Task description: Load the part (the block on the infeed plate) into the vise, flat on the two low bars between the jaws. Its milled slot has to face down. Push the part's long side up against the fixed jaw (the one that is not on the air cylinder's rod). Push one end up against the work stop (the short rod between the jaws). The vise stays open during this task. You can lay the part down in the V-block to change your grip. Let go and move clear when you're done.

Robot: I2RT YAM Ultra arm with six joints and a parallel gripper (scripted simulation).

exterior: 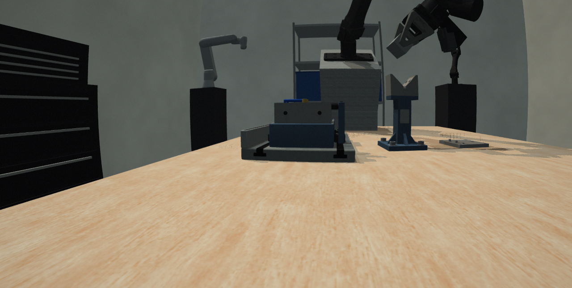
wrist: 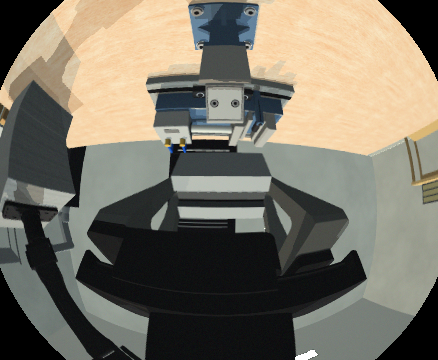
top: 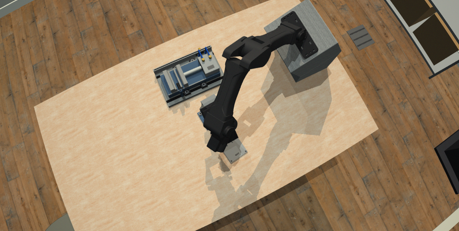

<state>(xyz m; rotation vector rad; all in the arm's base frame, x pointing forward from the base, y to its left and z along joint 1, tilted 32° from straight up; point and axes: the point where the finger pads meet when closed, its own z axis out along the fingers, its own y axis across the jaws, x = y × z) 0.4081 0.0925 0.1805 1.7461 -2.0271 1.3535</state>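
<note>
Now: the part 10 mm to the left of my hand. The rest, counted from my hand: work stop rod: 160 mm to the right, 140 mm below, 80 mm ahead; then air cylinder: 210 mm to the right, 150 mm below, 80 mm behind; then fixed jaw: 210 mm to the right, 150 mm below, 110 mm ahead.
</note>
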